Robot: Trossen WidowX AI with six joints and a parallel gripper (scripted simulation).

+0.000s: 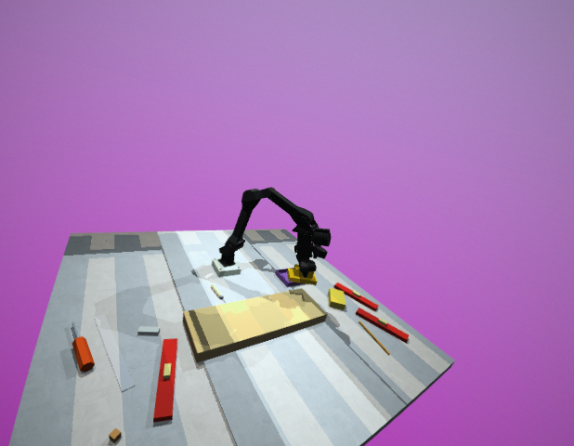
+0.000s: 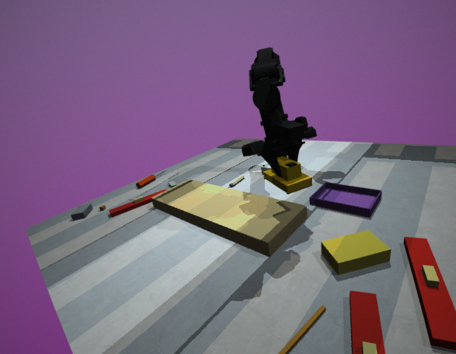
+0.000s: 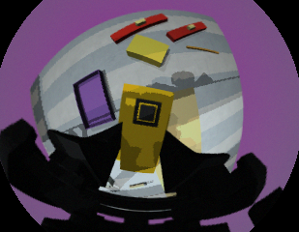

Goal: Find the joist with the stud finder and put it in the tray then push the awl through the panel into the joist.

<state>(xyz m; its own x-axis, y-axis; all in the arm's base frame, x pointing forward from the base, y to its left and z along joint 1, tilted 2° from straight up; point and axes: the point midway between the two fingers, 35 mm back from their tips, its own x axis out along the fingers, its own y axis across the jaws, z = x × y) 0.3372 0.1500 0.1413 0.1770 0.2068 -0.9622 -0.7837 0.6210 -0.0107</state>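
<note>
Now: the purple tray 13 cm behind my gripper tip, 12 cm to the left of it and 12 cm below it. The rest, counted from my gripper tip: yellow stud finder (2 cm above, 1 cm to the left); then yellow block (17 cm to the left, 12 cm below, 10 cm ahead); then awl (29 cm to the right, 17 cm behind, 13 cm below).
</note>
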